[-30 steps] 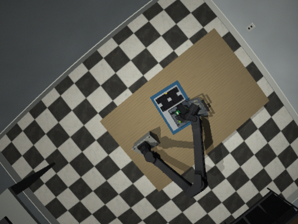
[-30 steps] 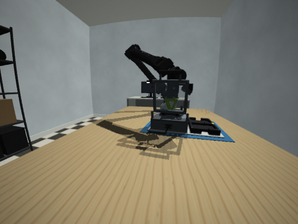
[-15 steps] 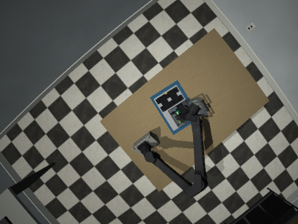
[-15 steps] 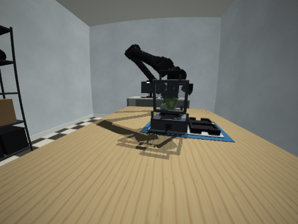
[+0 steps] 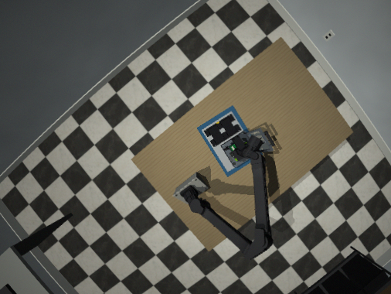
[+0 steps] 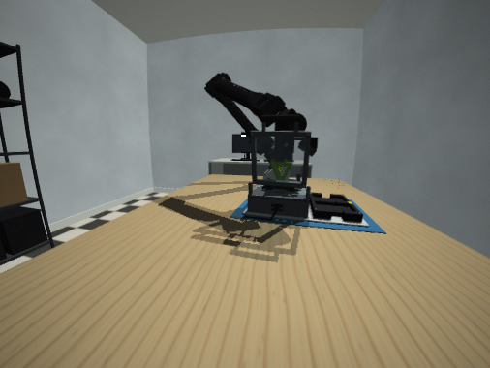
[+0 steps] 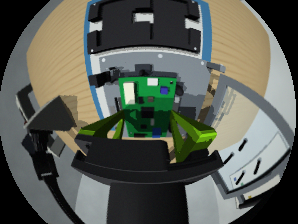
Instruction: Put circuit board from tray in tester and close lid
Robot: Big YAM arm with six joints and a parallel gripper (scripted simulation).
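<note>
The green circuit board lies right at my hand. From my hand the other things lie so: tester plate 10 mm ahead, 10 mm to the left, 20 mm below; then clear lid 120 mm ahead, 10 mm to the right, 90 mm above.
</note>
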